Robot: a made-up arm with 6 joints. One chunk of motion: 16 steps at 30 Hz.
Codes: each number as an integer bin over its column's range. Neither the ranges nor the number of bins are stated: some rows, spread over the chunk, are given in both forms.
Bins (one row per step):
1: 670 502 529 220 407 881
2: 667 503 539 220 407 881
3: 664 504 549 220 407 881
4: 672 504 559 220 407 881
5: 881 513 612 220 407 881
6: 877 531 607 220 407 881
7: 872 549 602 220 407 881
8: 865 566 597 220 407 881
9: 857 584 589 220 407 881
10: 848 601 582 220 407 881
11: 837 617 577 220 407 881
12: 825 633 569 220 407 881
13: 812 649 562 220 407 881
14: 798 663 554 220 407 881
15: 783 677 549 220 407 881
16: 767 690 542 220 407 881
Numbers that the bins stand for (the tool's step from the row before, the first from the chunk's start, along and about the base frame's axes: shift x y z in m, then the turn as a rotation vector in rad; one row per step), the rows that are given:
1: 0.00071 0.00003 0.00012 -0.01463 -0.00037 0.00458
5: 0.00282 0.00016 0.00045 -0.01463 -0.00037 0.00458
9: 0.00258 0.00102 0.00036 -0.01463 -0.00037 0.00458
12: 0.00226 0.00160 0.00028 -0.01463 -0.00037 0.00458
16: 0.00168 0.00229 0.00017 -0.01463 -0.00037 0.00458
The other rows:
2: 0.00068 0.00004 0.00016 -0.01463 -0.00037 0.00458
3: 0.00065 0.00005 0.00020 -0.01463 -0.00037 0.00458
4: 0.00073 0.00005 0.00024 -0.01463 -0.00037 0.00458
6: 0.00278 0.00038 0.00043 -0.01463 -0.00037 0.00458
7: 0.00273 0.00059 0.00041 -0.01463 -0.00037 0.00458
8: 0.00266 0.00080 0.00039 -0.01463 -0.00037 0.00458
10: 0.00249 0.00122 0.00033 -0.01463 -0.00037 0.00458
11: 0.00238 0.00141 0.00031 -0.01463 -0.00037 0.00458
13: 0.00213 0.00180 0.00025 -0.01463 -0.00037 0.00458
14: 0.00199 0.00196 0.00022 -0.01463 -0.00037 0.00458
15: 0.00184 0.00213 0.00020 -0.01463 -0.00037 0.00458

